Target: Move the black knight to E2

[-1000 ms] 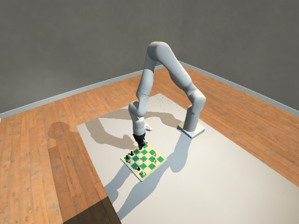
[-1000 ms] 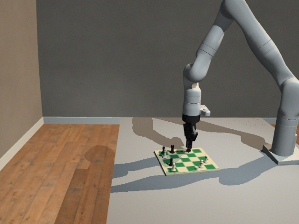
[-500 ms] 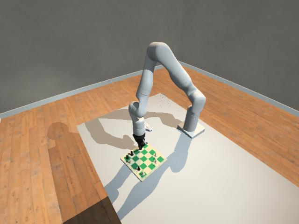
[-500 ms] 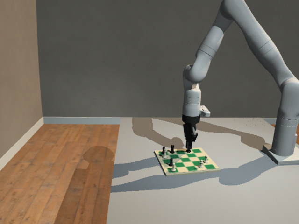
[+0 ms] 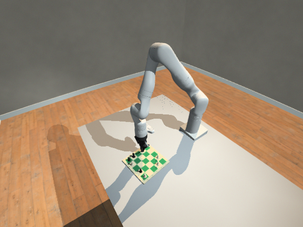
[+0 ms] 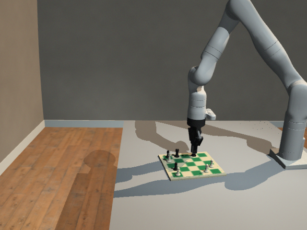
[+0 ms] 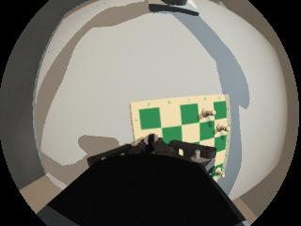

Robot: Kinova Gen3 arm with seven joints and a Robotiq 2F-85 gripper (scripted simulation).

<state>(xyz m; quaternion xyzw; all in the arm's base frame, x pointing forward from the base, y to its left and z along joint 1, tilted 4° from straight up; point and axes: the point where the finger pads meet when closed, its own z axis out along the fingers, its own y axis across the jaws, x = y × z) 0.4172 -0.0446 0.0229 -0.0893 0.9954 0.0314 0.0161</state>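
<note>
Right now the black knight is 20 mm below my hand. The rest, counted from my hand: chessboard (20 mm ahead, 80 mm to the left, 40 mm below).
</note>
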